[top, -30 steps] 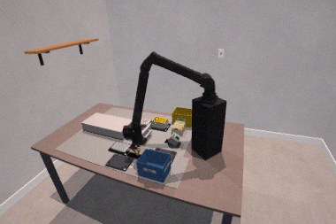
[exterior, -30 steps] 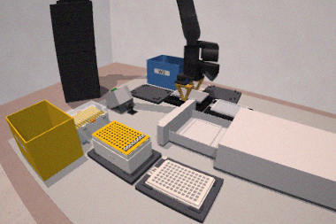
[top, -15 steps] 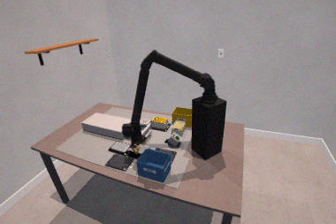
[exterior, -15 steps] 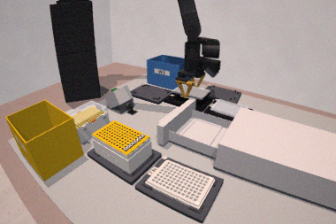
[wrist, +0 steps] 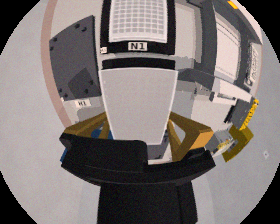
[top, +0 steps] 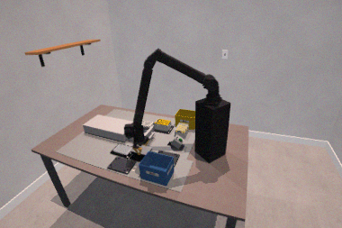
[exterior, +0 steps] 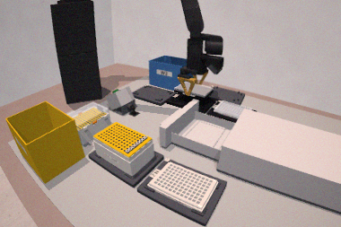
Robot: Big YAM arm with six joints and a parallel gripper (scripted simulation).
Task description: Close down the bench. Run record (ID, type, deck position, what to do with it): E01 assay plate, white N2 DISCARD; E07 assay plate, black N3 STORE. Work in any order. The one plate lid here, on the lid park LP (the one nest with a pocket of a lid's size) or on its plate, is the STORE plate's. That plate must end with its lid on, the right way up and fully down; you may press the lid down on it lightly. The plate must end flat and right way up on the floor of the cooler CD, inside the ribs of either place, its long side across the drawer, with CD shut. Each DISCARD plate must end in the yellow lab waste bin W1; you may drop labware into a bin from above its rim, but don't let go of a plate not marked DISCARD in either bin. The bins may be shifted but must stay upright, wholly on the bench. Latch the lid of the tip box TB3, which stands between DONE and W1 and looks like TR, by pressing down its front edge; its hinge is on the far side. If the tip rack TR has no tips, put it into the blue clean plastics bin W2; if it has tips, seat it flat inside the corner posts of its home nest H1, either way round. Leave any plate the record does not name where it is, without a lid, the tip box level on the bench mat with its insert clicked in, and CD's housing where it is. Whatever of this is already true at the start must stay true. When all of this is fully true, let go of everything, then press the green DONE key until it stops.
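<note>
Right now my hand is 5 cm above the black slab. Round my hand: dark lid park nest: 16 cm behind, 6 cm to the right, 5 cm below; plate lid: 1 cm above; black plate: right at my hand.
</note>
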